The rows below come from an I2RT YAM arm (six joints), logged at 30 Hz.
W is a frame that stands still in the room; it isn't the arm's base.
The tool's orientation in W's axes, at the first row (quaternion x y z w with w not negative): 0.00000, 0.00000, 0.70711, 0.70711
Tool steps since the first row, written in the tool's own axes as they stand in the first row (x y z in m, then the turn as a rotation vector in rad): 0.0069, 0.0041, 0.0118, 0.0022, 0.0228, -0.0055; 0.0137, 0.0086, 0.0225, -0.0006, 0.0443, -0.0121; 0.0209, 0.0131, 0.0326, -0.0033, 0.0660, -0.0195; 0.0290, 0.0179, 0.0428, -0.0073, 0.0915, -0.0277; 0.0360, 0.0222, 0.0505, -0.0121, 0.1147, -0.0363; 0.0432, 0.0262, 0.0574, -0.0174, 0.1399, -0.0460; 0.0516, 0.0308, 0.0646, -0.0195, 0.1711, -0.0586; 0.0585, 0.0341, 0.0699, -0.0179, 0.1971, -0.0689; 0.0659, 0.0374, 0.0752, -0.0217, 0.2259, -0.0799; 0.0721, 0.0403, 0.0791, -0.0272, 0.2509, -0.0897; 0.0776, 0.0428, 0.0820, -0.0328, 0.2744, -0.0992; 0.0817, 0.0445, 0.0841, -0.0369, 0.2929, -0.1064; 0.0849, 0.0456, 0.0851, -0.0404, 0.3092, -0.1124
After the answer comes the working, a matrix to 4 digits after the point.
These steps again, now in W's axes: -0.0041, 0.0069, 0.0118, -0.0228, 0.0022, -0.0055; -0.0086, 0.0137, 0.0225, -0.0443, -0.0006, -0.0121; -0.0131, 0.0209, 0.0326, -0.0660, -0.0033, -0.0195; -0.0179, 0.0290, 0.0428, -0.0915, -0.0073, -0.0277; -0.0222, 0.0360, 0.0505, -0.1147, -0.0121, -0.0363; -0.0262, 0.0432, 0.0574, -0.1399, -0.0174, -0.0460; -0.0308, 0.0516, 0.0646, -0.1711, -0.0195, -0.0586; -0.0341, 0.0585, 0.0699, -0.1971, -0.0179, -0.0689; -0.0374, 0.0659, 0.0752, -0.2259, -0.0217, -0.0799; -0.0403, 0.0721, 0.0791, -0.2509, -0.0272, -0.0897; -0.0428, 0.0776, 0.0820, -0.2744, -0.0328, -0.0992; -0.0445, 0.0817, 0.0841, -0.2929, -0.0369, -0.1064; -0.0456, 0.0849, 0.0851, -0.3092, -0.0404, -0.1124
The tool's axes in the first row as the columns of a matrix, in W's axes (rounded; the answer above uses it unrounded):
0.0000, -1.0000, 0.0000
1.0000, 0.0000, 0.0000
0.0000, 0.0000, 1.0000

